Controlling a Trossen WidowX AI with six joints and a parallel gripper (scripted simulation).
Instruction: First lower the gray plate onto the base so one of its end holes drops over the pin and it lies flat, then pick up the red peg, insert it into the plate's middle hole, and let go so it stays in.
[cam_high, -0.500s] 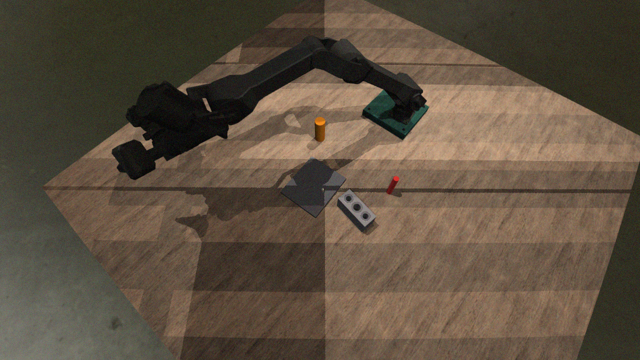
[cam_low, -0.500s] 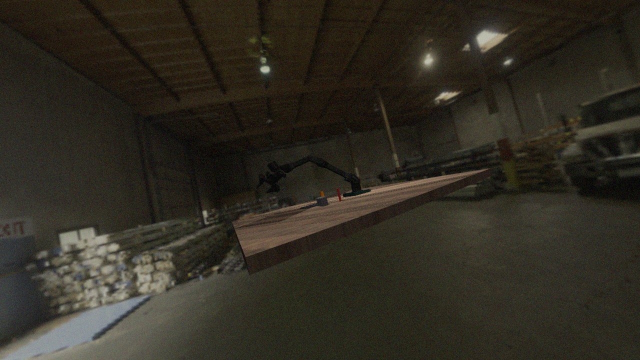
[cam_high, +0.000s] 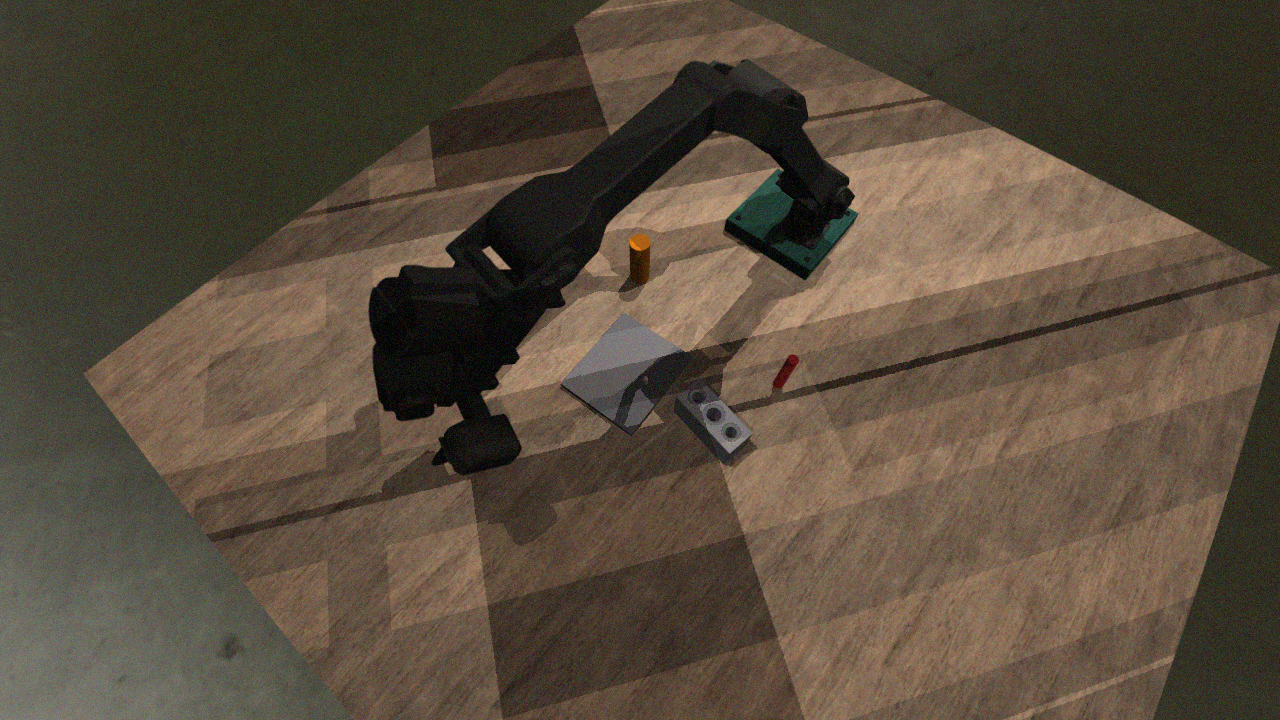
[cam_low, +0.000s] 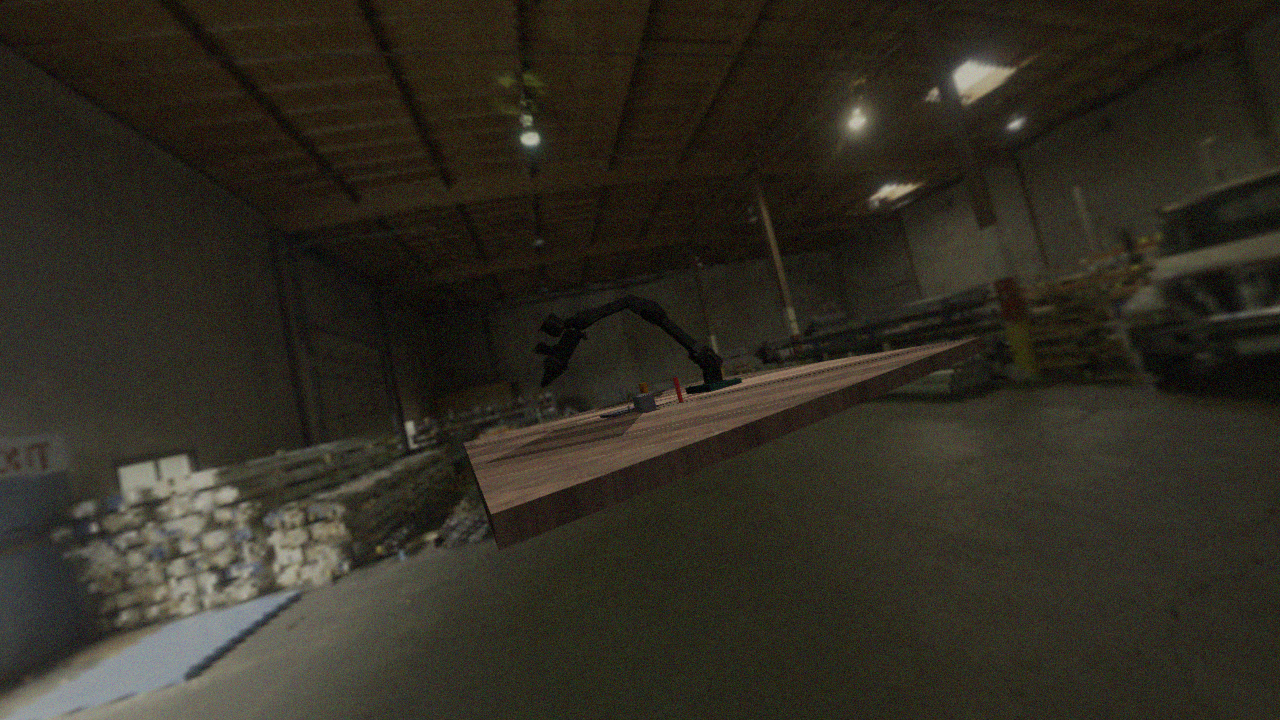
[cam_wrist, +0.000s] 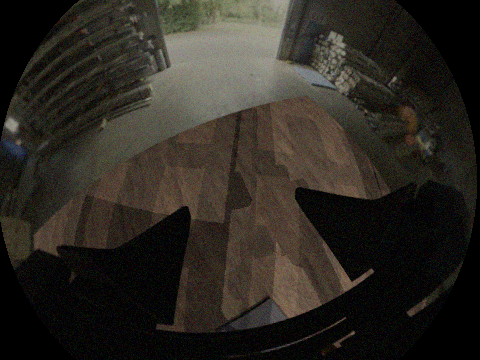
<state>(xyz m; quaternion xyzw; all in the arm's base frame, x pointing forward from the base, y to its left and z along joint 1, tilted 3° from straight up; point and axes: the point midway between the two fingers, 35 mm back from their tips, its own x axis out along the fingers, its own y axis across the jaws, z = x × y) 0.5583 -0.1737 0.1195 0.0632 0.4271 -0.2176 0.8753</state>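
Right now the gray plate is 220 mm behind my gripper tip, 230 mm to the left of it and 110 mm below it. Also, from my gripper tip: red peg 330 mm behind, 280 mm to the left, 110 mm below; then gray base 220 mm behind, 110 mm to the left, 140 mm below; then orange cylinder 370 mm behind, 20 mm to the left, 110 mm below.
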